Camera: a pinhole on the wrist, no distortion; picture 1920 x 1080 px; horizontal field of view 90.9 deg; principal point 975.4 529.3 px. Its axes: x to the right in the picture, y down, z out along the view. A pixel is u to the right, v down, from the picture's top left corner.
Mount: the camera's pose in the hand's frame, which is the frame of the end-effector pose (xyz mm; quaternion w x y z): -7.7 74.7 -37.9 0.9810 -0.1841 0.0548 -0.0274
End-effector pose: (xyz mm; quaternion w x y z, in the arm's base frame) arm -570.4 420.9 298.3 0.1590 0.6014 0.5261 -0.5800
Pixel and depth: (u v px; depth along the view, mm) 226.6 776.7 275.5
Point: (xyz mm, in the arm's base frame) -430.4 64.2 295.9
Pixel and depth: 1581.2 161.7 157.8
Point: -604.7 346.7 142.5
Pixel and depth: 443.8 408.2 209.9
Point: -532.7 180.2 280.6
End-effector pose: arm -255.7 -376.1 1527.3 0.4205 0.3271 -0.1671 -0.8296
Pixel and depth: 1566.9 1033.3 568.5
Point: -358.8 -1031.8 1903.3
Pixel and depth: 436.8 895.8 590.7
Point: -146.1 -471.2 2258.2
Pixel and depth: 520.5 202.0 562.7
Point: -491.1 -267.7 2102.0
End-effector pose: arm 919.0 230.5 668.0 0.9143 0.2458 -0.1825 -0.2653
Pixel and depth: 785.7 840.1 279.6
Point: 912.3 373.6 963.8
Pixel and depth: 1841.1 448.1 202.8
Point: 1059.8 153.5 885.1
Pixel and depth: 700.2 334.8 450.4
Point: 714.7 248.7 1083.2
